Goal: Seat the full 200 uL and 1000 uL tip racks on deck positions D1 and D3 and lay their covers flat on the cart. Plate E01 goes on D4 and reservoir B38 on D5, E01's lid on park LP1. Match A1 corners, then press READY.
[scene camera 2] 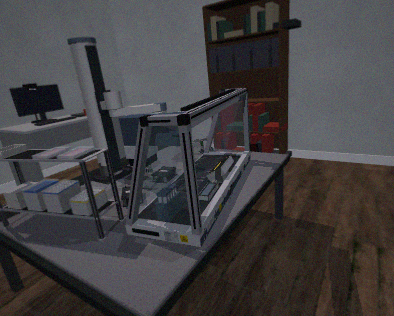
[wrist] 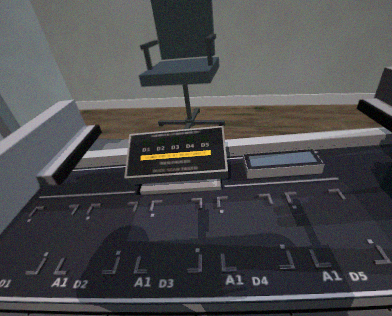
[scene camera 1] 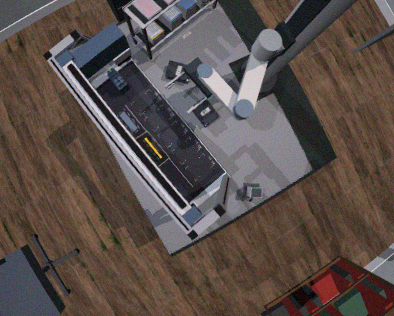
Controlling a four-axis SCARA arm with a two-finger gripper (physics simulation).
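My gripper (scene camera 1: 186, 95) (wrist: 223, 101) is open and empty, its fingers spread wide above the rear part of the dark deck (scene camera 1: 169, 121) (wrist: 240, 235). In the wrist view, brackets for D2 to D5 show with no labware in them; D1 is cut off at the left. A yellow-edged box (scene camera 1: 154, 31) (scene camera 2: 89, 201) and a blue-edged box (scene camera 1: 171, 14) (scene camera 2: 61, 195) stand on the lower shelf of the rack cart (scene camera 1: 146, 45) (scene camera 2: 94, 200). Pink-topped plates (scene camera 1: 146, 7) (scene camera 2: 77, 151) lie on its top shelf. Labels on them are unreadable.
A screen with a yellow bar (scene camera 1: 153, 150) (wrist: 176, 156) and a blue-faced unit (scene camera 1: 129, 121) (wrist: 283, 160) stand along the deck's far edge. The enclosure's frame (scene camera 2: 189, 175) surrounds the deck. Two dark blocks (scene camera 1: 174, 65) (scene camera 1: 201, 119) with white labels lie near the gripper. A small device (scene camera 1: 255, 192) stands on the table.
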